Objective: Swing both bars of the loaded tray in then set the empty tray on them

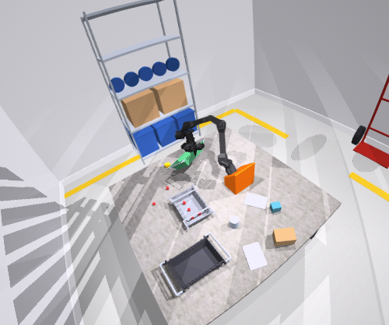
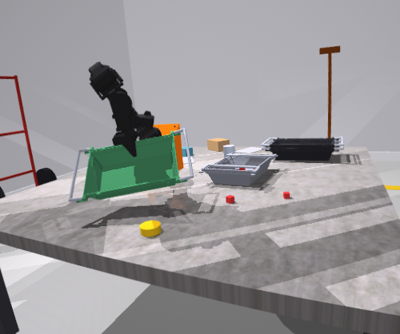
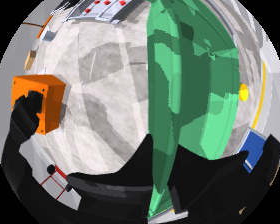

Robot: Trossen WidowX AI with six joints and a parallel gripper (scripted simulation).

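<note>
Right now the green tray is 4 cm ahead of my gripper tip, 7 cm to the right of it and 1 cm below it. The rest, counted from my gripper tip: yellow disc: 19 cm ahead, 20 cm to the right, 13 cm below; then blue cube: 20 cm behind, 67 cm to the left, 12 cm below; then grey cylinder: 9 cm ahead, 59 cm to the left, 11 cm below.
</note>
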